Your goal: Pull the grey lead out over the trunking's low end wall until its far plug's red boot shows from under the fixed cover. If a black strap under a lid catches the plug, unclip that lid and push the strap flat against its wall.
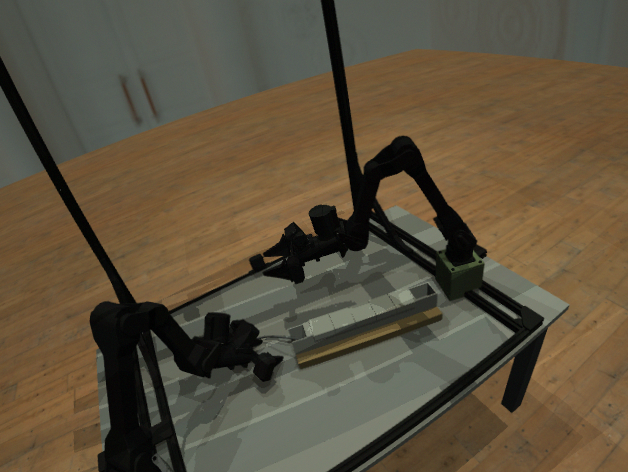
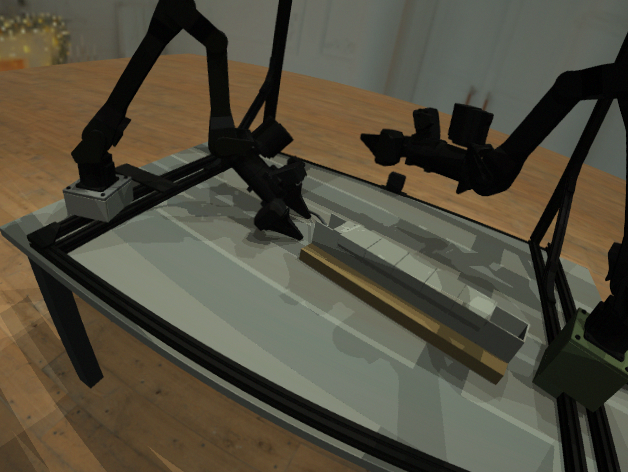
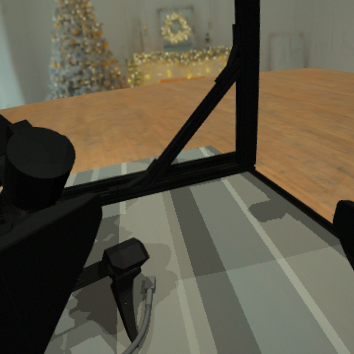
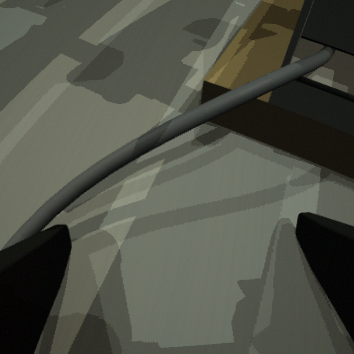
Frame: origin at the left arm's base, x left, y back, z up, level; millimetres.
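Seen in the pictures: left gripper, fingertip midpoint: (image 1: 263,264) (image 2: 374,136) (image 3: 218,208); right gripper, fingertip midpoint: (image 1: 272,349) (image 2: 306,228) (image 4: 184,230); left arm's base, origin of the base link: (image 1: 459,257) (image 2: 604,339); right arm's base, origin of the base link: (image 2: 97,182).
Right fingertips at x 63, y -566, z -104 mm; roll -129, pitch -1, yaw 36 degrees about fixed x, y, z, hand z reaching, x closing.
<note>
Pixels of each thing's top centre, then the offset from my right fingertips to it. "*": a spot on its surface instead.
- grey trunking, middle of its top: (image 2: 418,268) (image 1: 363,310) dx +8, dy +263, dz +73 mm
- table with several pale lids, middle of its top: (image 2: 388,251) (image 1: 341,317) dx +14, dy +203, dz +73 mm
- grey lead, surface spot: (image 4: 168,130) (image 1: 274,336) * dx -17, dy +15, dz +32 mm
- small black knob, surface spot: (image 2: 395,180) (image 1: 258,262) * dx -365, dy -18, dz +35 mm
The grey trunking (image 1: 359,329) (image 2: 415,290) lies along the table with several pale lids (image 1: 340,318) (image 2: 387,250) on top. The grey lead (image 4: 168,130) (image 3: 145,316) (image 1: 277,338) comes out over the trunking's low end and curves across the table. Its near plug (image 3: 149,284) lies flat. My right gripper (image 1: 265,352) (image 2: 286,217) (image 4: 184,230) is open, low at the table just off that end. The lead runs ahead of its fingers and close past one fingertip, not between them. My left gripper (image 1: 270,263) (image 2: 370,145) (image 3: 218,208) is open and empty, hovering high behind the trunking.
A wooden batten (image 1: 368,338) (image 2: 382,296) (image 4: 253,46) lies against the trunking's front side. The left arm's green base block (image 1: 459,277) stands at the trunking's far end. A black frame (image 1: 499,356) (image 3: 246,105) rims the table, with upright posts. A small black knob (image 1: 256,260) (image 2: 395,180) sits on the back rail.
</note>
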